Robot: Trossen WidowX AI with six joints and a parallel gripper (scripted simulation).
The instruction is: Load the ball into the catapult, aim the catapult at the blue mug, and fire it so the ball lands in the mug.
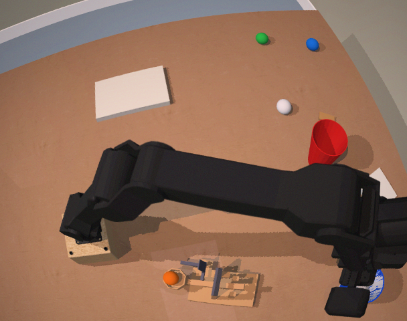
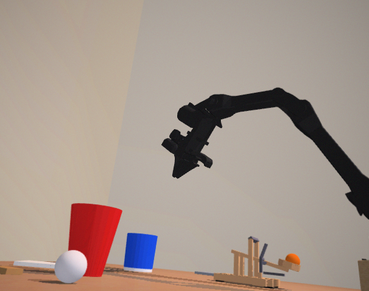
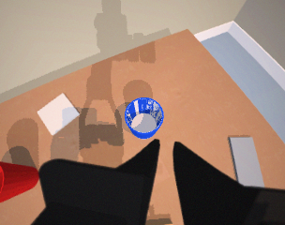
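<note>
Now: the orange ball 31 cm behind my gripper tip, 21 cm below it and 13 cm to the left of it. Also, from my gripper tip: blue mug (25 cm below, 8 cm ahead, 3 cm to the right); catapult upright frame (23 cm behind, 19 cm below, 9 cm to the left); catapult (25 cm behind, 22 cm below, 12 cm to the left).
</note>
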